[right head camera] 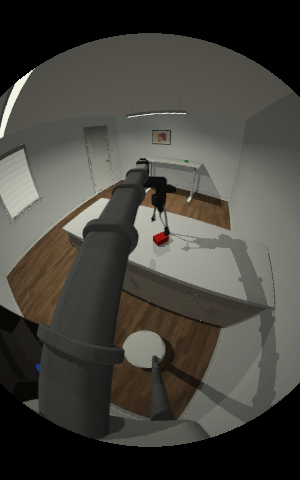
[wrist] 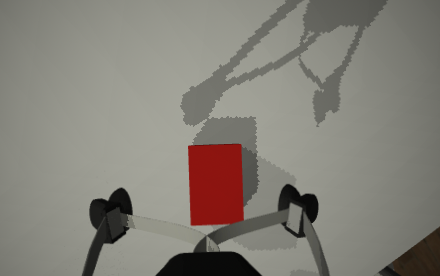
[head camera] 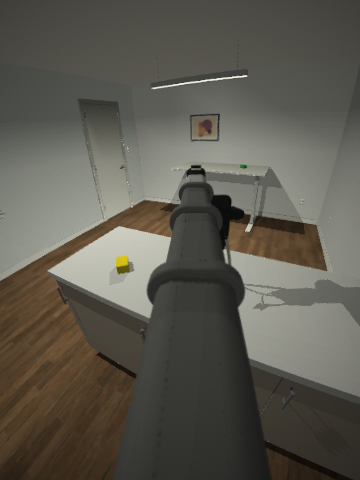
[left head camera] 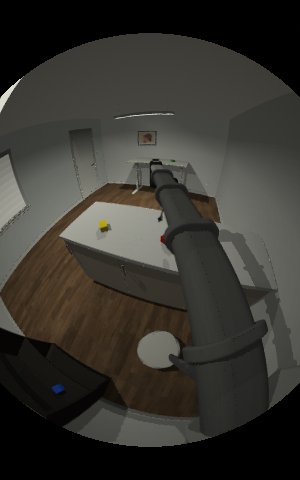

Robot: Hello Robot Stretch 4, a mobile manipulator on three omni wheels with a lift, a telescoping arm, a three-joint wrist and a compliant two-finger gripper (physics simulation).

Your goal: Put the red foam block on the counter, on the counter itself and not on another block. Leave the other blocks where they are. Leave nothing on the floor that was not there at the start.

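Places are measured from the robot's base along level axes (x left, y back, z up), in millimetres.
Pixels of known places: gripper, between the fingertips: (right head camera: 159, 227) (wrist: 205, 203); robot's base, origin of its link: (right head camera: 144, 348) (left head camera: 157, 348).
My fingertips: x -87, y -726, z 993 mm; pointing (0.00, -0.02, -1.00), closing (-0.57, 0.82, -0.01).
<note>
Ahead of a thing's pixels: the offset from my fingertips to its top centre. Level surfaces: height alone.
The red foam block {dz -65, dx -11, dy +6 mm} (left head camera: 163, 239) (right head camera: 160, 239) (wrist: 216, 185) lies flat on the white counter {dz -110 mm} (head camera: 90, 265) (right head camera: 220, 270) (wrist: 75, 100); the arm partly covers it in the left head view and hides it in the head view. My gripper (right head camera: 160, 225) (wrist: 205, 203) is open, its fingers spread wider than the block and apart from it. It hangs above the counter, with the block reaching forward from between the fingertips in the wrist view. The yellow block {dz -65, dx +474, dy -173 mm} (head camera: 122, 264) (left head camera: 103, 225) sits on the counter's left part.
A green block (head camera: 243, 166) (left head camera: 173, 161) (right head camera: 186, 161) lies on the far white table {dz -70 mm} (head camera: 220, 169). A blue block {dz -427, dx +883, dy +1145 mm} (left head camera: 59, 389) (right head camera: 38, 368) lies in a dark unit at lower left. A round white seat (left head camera: 158, 349) (right head camera: 143, 348) stands in front of the counter. The arm extends over the counter.
</note>
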